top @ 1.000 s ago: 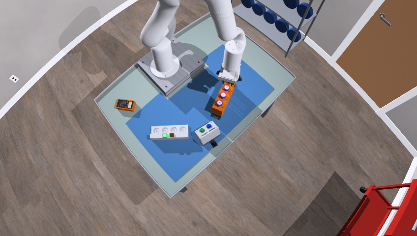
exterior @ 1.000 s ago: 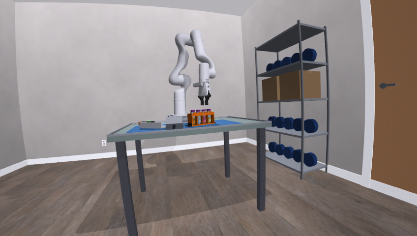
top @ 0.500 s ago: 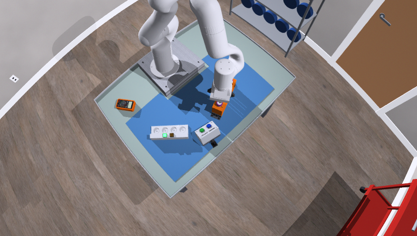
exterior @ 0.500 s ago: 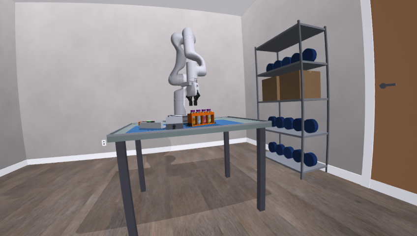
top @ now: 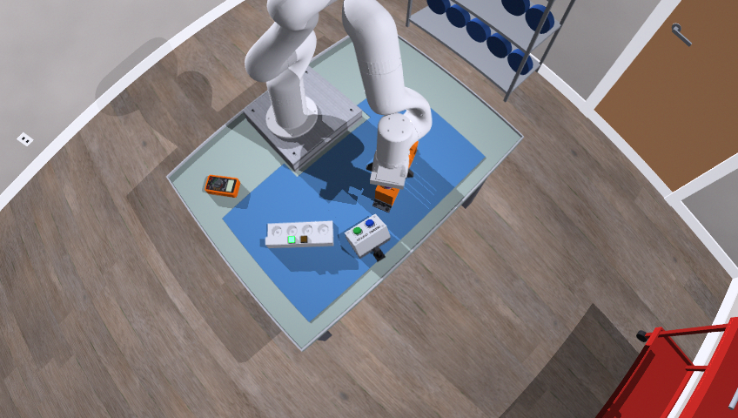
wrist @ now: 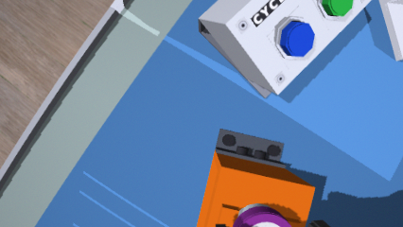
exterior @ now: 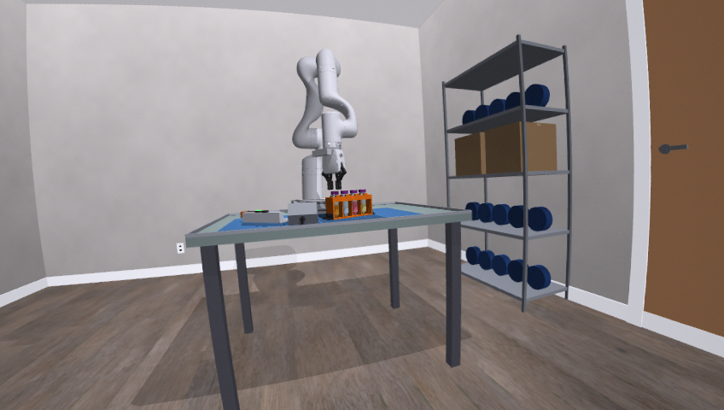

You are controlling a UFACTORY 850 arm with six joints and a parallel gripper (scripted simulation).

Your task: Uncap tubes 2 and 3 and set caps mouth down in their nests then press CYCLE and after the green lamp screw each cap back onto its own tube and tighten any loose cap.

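Now: the green ready key 10 mm ahead of my hand, 170 mm to the right of it and 80 mm below it. Round my hand: blue cycle key: 20 mm ahead, 130 mm to the right, 80 mm below; grey key housing: 30 mm ahead, 150 mm to the right, 90 mm below.
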